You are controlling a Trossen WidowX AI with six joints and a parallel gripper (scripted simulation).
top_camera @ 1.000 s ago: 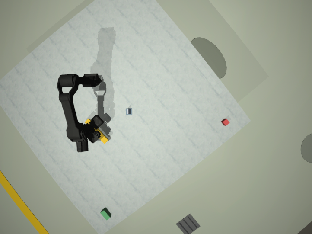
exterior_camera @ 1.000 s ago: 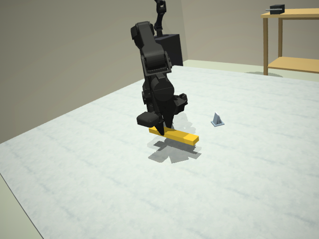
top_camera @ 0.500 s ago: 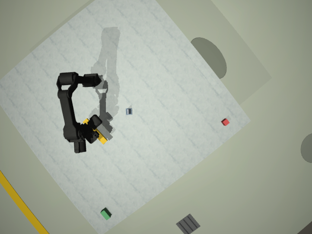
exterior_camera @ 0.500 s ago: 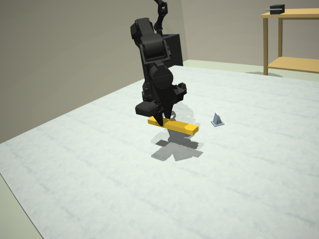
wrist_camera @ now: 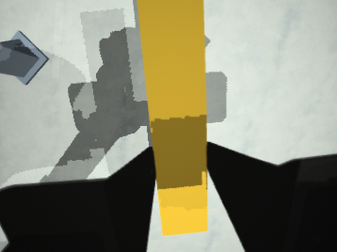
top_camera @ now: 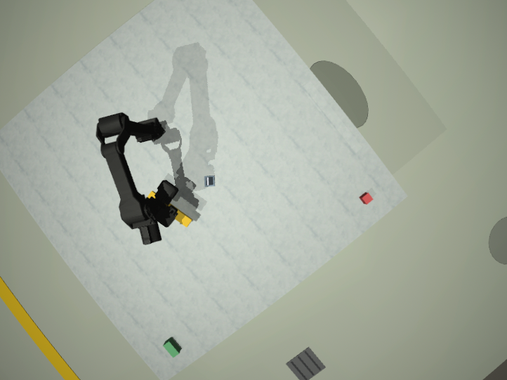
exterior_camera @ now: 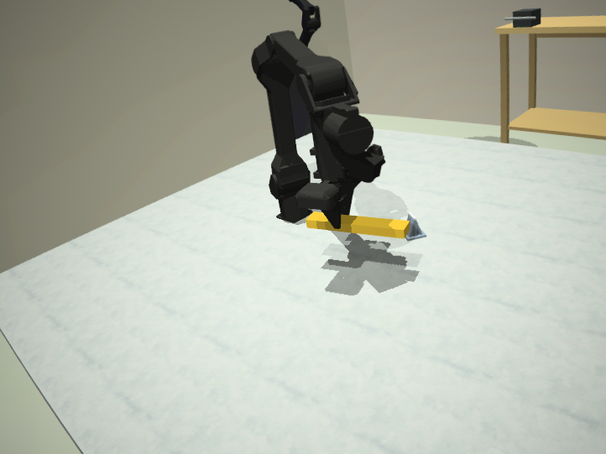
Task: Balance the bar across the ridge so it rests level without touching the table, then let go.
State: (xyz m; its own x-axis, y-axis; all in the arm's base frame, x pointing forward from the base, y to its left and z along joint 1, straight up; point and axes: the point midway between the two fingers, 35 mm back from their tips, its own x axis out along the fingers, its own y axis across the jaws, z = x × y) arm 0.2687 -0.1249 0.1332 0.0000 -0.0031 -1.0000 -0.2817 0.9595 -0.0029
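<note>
Right now my gripper tip is 3 cm short of the yellow bar and 1 cm to the right of it. Also, from my gripper tip: red cube 62 cm to the left, 47 cm ahead, 8 cm below; green cube 47 cm ahead, 38 cm to the right, 8 cm below.
</note>
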